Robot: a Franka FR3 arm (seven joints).
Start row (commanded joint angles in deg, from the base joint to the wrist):
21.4, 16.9, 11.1, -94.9, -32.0, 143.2, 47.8
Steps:
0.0, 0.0, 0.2, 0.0, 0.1, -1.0, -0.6
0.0, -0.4, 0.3, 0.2, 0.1, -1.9, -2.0
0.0, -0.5, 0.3, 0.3, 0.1, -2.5, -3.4
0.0, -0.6, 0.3, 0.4, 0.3, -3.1, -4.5
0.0, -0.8, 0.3, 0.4, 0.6, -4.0, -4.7
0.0, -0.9, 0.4, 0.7, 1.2, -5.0, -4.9
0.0, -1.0, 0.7, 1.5, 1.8, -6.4, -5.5
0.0, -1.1, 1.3, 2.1, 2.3, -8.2, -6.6
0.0, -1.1, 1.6, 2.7, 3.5, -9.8, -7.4
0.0, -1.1, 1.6, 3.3, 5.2, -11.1, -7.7
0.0, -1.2, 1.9, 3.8, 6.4, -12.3, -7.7
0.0, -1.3, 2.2, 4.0, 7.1, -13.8, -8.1
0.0, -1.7, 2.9, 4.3, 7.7, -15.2, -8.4
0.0, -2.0, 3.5, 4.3, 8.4, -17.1, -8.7
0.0, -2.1, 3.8, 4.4, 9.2, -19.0, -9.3
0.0, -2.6, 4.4, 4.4, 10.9, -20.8, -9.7
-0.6, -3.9, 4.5, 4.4, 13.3, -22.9, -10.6
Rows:
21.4, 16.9, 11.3, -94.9, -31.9, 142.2, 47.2
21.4, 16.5, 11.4, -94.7, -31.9, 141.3, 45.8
21.4, 16.4, 11.4, -94.6, -31.9, 140.7, 44.4
21.4, 16.3, 11.4, -94.5, -31.7, 140.1, 43.3
21.4, 16.1, 11.4, -94.5, -31.4, 139.2, 43.1
21.4, 16.0, 11.5, -94.2, -30.8, 138.2, 42.9
21.4, 15.9, 11.8, -93.4, -30.2, 136.8, 42.3
21.4, 15.8, 12.4, -92.8, -29.7, 135.0, 41.2
21.4, 15.8, 12.7, -92.2, -28.5, 133.4, 40.4
21.4, 15.8, 12.7, -91.6, -26.8, 132.1, 40.1
21.4, 15.7, 13.0, -91.1, -25.6, 130.9, 40.1
21.4, 15.6, 13.3, -90.9, -24.9, 129.4, 39.7
21.4, 15.2, 14.0, -90.6, -24.3, 128.0, 39.4
21.4, 14.9, 14.6, -90.6, -23.6, 126.1, 39.1
21.4, 14.8, 14.9, -90.5, -22.8, 124.2, 38.5
21.4, 14.3, 15.5, -90.5, -21.1, 122.4, 38.1
20.8, 13.0, 15.6, -90.5, -18.7, 120.3, 37.2

